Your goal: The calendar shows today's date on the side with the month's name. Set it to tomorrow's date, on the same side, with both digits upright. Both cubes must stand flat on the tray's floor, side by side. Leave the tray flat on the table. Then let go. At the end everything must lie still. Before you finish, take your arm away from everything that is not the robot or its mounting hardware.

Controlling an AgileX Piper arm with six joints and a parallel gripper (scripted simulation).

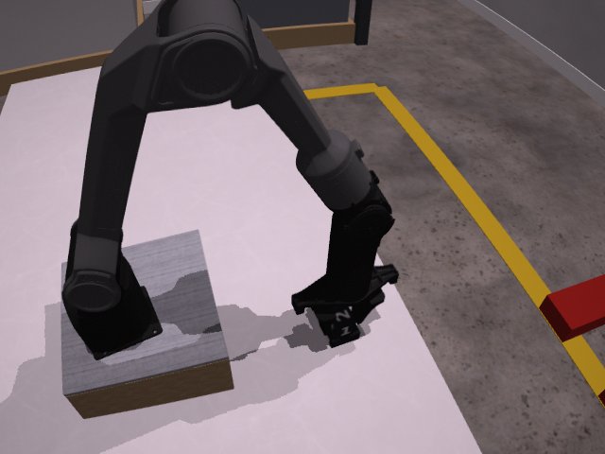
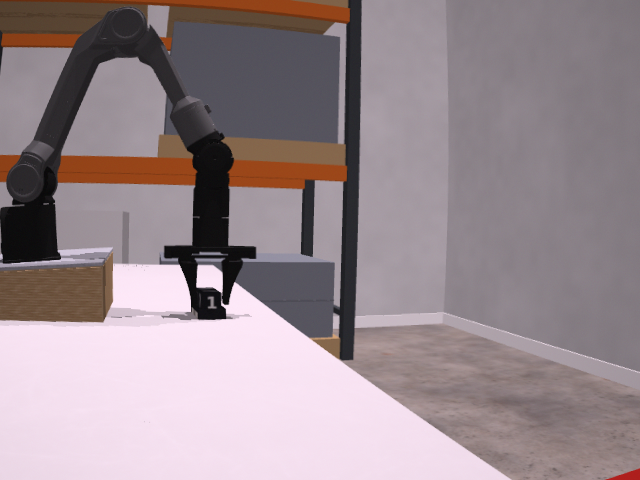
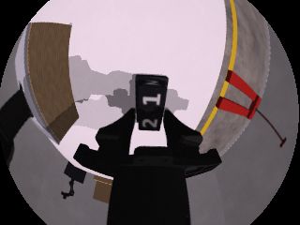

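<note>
Right now my hand is right at the cube. Also, from my hand: black base 20 mm to the left, 20 mm below.
</note>
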